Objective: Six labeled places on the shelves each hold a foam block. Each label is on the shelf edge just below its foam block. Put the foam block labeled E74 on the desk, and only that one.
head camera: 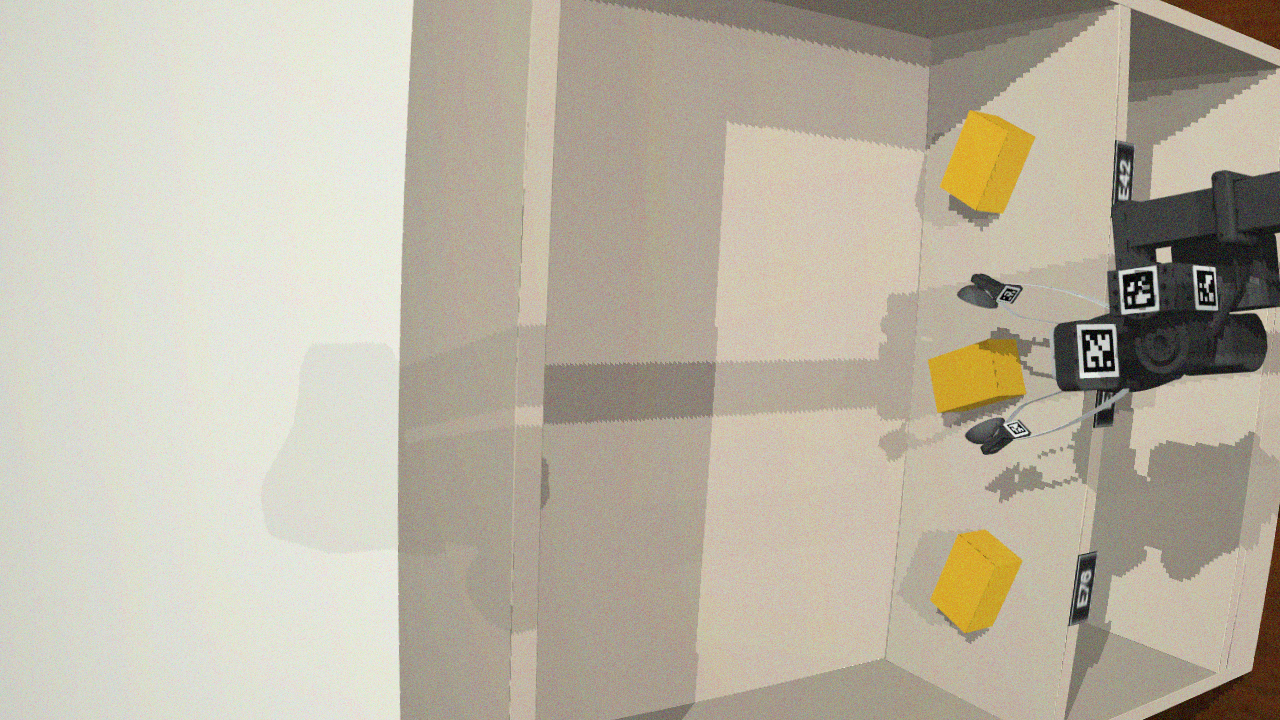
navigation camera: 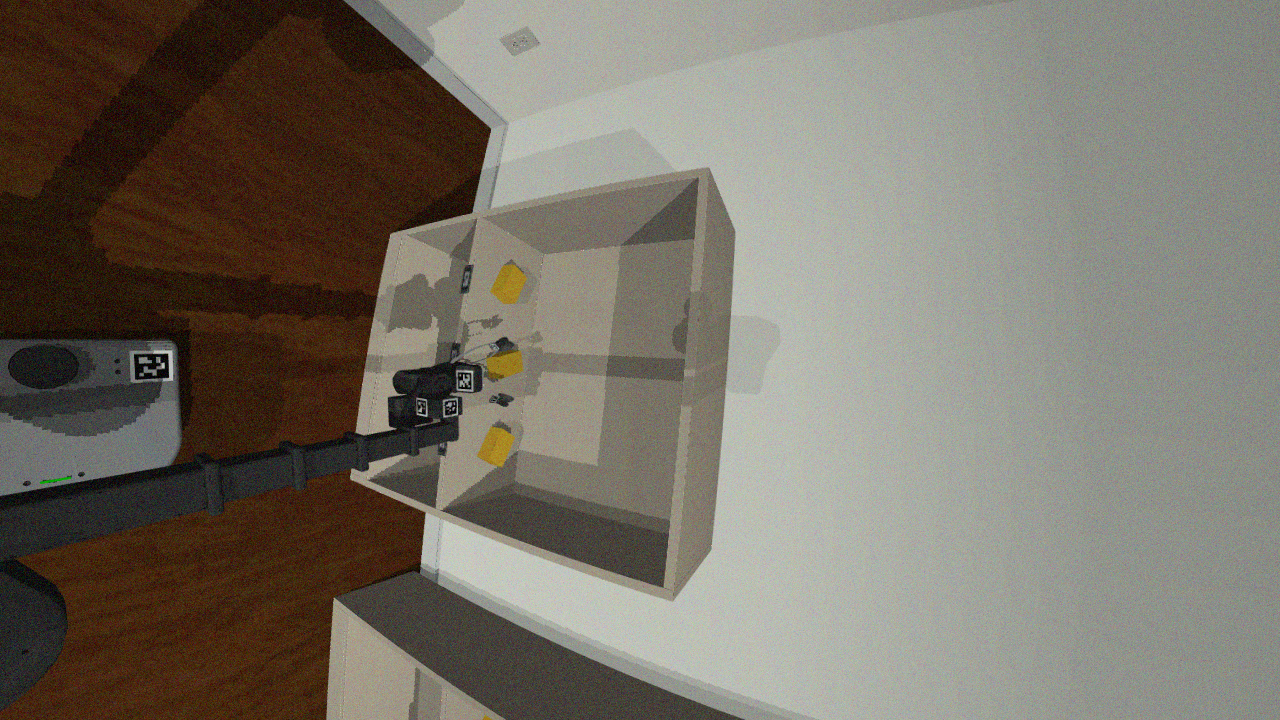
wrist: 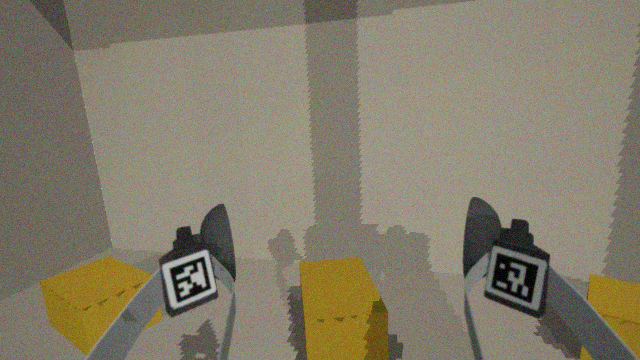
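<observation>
The E74 foam block is the yellow middle one of three on the upper shelf board. Its label is mostly hidden behind the wrist in the head view. My gripper is open and empty, inside the shelf compartment. Its fingertips are wide apart, one toward each side of the block; in the wrist view the block shows low between them, with a gap on both sides. The desk does not show in these views.
The E42 block and E76 block lie on either side. The shelf unit has side walls and a top board. Another shelf unit stands near.
</observation>
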